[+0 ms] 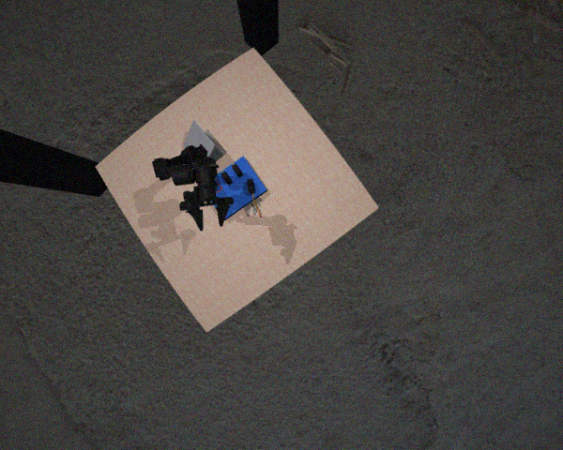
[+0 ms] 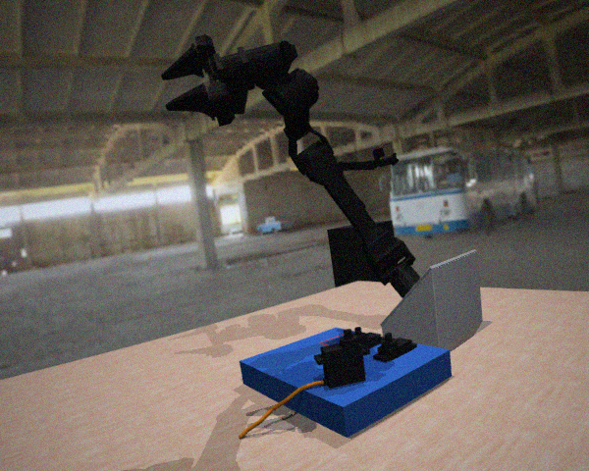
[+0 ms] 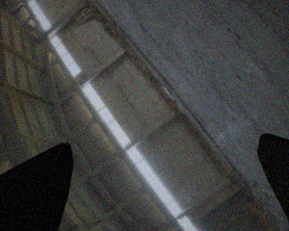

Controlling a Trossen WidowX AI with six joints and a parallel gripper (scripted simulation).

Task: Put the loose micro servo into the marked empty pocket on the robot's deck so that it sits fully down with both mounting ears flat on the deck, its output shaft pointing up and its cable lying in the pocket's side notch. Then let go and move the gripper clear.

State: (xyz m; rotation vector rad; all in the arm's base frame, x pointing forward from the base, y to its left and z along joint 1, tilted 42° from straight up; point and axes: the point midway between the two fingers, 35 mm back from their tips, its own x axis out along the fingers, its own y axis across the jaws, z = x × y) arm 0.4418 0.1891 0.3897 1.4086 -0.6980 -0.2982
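Now: gripper tip 52 cm above the blue deck, 15 cm past it and 12 cm to the right of it.
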